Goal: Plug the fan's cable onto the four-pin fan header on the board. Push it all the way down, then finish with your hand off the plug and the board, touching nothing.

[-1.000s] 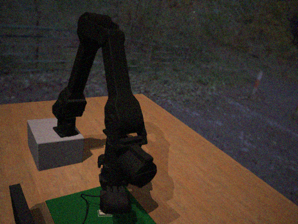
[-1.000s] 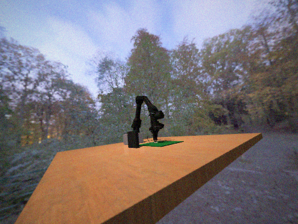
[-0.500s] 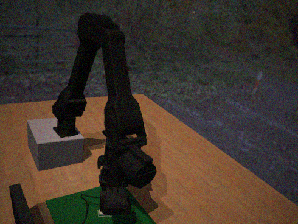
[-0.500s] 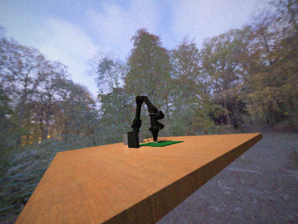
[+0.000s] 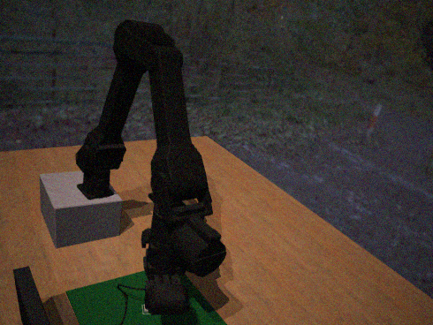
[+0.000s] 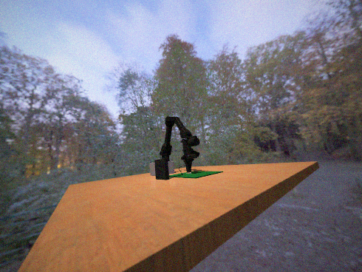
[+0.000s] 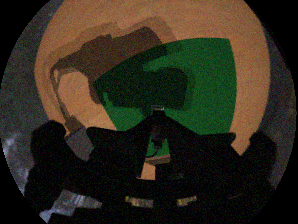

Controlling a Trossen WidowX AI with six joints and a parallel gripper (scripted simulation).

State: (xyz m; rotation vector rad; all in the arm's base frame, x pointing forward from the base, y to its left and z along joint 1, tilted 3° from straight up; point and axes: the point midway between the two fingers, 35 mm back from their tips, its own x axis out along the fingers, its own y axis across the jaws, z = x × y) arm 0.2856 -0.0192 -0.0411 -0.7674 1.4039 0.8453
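My gripper tip is now 1 cm to the left of the fan plug and 1 cm below it. From my gripper tip the other things lie so: fan body 4 cm behind, 21 cm to the right, 3 cm above; then four-pin fan header 1 cm to the right, 3 cm below; then green board 5 cm ahead, 2 cm to the right, 4 cm below.
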